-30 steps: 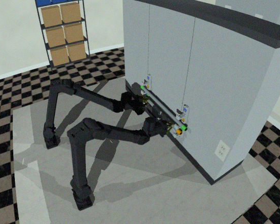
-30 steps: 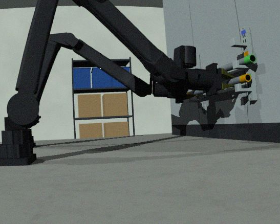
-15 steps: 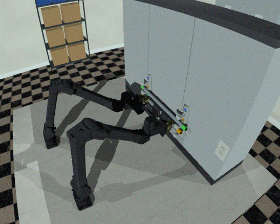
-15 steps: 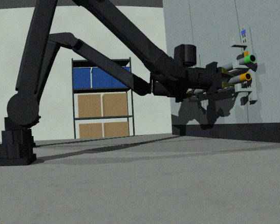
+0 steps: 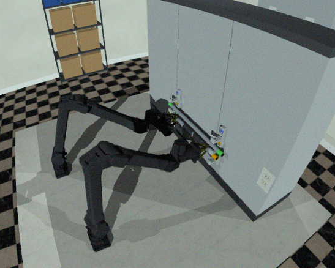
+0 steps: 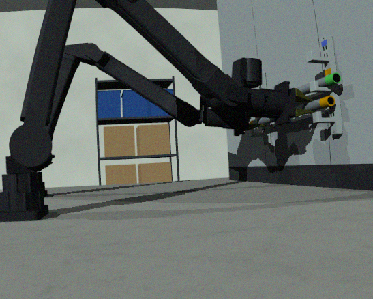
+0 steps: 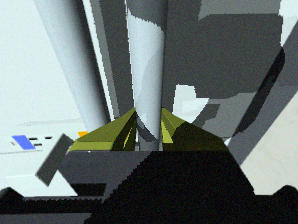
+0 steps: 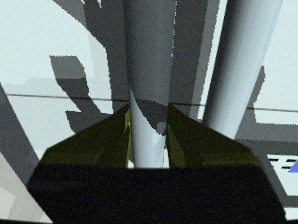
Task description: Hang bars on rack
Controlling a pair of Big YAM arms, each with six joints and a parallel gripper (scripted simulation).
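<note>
My right hand is 14 cm to the right of the green-ended bar, 5 cm below it and 2 cm short of it. The rest, counted from my right hand: grey cabinet wall 24 cm above, 22 cm ahead, 16 cm to the left; then orange-ended bar 15 cm to the left, 2 cm ahead; then wall outlet 37 cm to the right, 9 cm above, 2 cm behind.
</note>
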